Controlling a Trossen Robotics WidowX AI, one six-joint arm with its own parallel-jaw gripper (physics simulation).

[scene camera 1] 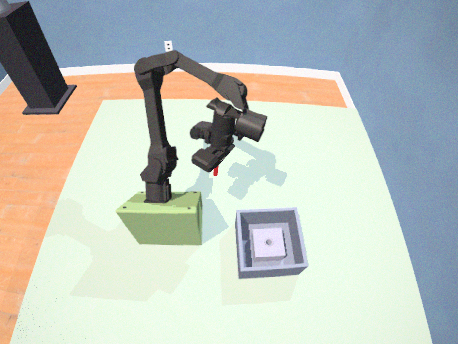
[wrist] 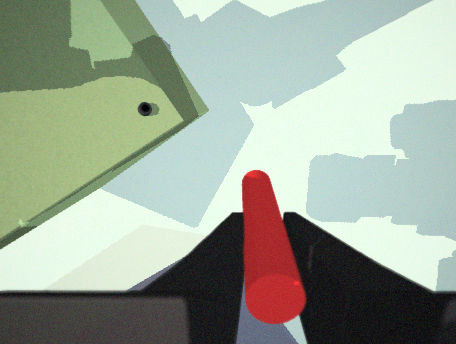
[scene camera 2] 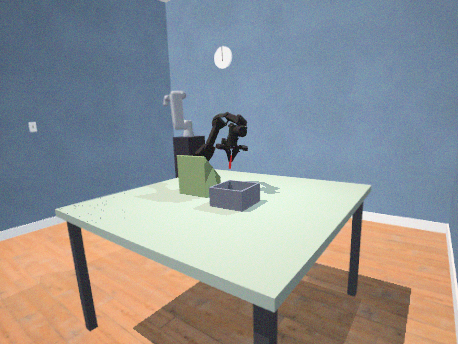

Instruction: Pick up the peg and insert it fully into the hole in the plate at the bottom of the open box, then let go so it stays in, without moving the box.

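Pixels of known places: gripper, between the fingertips: (scene camera 1: 216, 165) (wrist: 262, 223) (scene camera 2: 230, 161); arm's base, origin of its link: (scene camera 1: 158, 199) (scene camera 2: 197, 165).
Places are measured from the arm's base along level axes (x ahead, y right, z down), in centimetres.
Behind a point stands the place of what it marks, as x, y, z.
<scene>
A red peg (scene camera 1: 216, 171) {15.8, -11.2, 0.1} (scene camera 2: 230, 162) {16.1, -11.6, -1.5} (wrist: 262, 235) {15.2, -12.5, -3.9} is held upright or nearly so, its lower end well above the table. My gripper (scene camera 2: 231, 158) {15.7, -12.0, -1.8} (wrist: 262, 223) {15.7, -12.0, -1.8} is shut on the peg, with a black finger on each side of it. The open grey-blue box (scene camera 1: 272, 272) {33.7, 15.9, 10.2} (scene camera 2: 226, 198) {34.7, 15.8, 10.9} stands in front and to the right of the gripper in scene camera 1. Inside it lies a pale square plate (scene camera 1: 261, 250) {30.6, 9.2, 10.5} with a small round hole (scene camera 1: 269, 242) in its middle. In scene camera 2 the box walls hide the plate.
A green block (scene camera 1: 165, 227) {3.1, 7.3, 2.1} (scene camera 2: 191, 175) {2.2, 7.4, 4.3} (wrist: 100, 120) {8.7, -5.1, 4.4} carries the arm's base, left of the box. All stand on a pale green table (scene camera 1: 345, 300) {57.9, 23.3, 16.3} (scene camera 2: 200, 235) {45.8, 45.4, 16.3}. A dark pedestal (scene camera 1: 32, 55) (scene camera 2: 187, 145) stands on the floor beyond the table.
</scene>
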